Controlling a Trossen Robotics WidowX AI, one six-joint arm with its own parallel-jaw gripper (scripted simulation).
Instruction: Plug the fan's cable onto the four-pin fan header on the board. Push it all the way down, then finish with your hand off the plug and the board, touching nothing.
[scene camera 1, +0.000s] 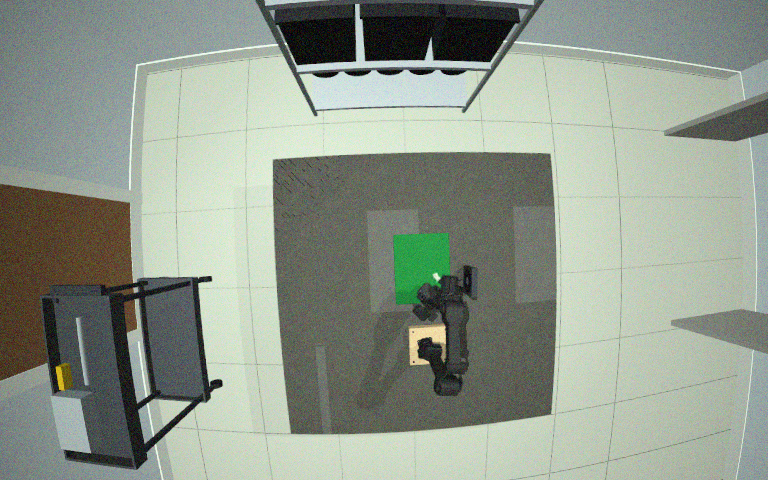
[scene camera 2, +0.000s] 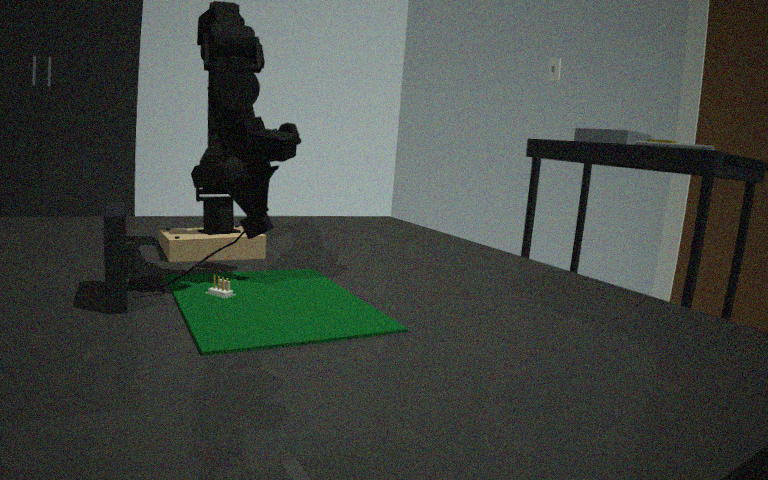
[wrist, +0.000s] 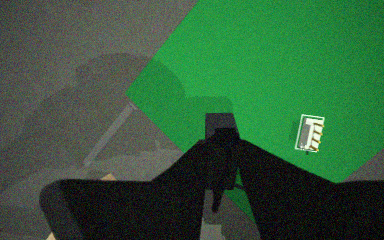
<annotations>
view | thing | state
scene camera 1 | green board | -
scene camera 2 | gripper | -
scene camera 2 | black fan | -
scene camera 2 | green board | -
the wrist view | gripper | -
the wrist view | dark fan plug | -
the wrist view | green board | -
</annotations>
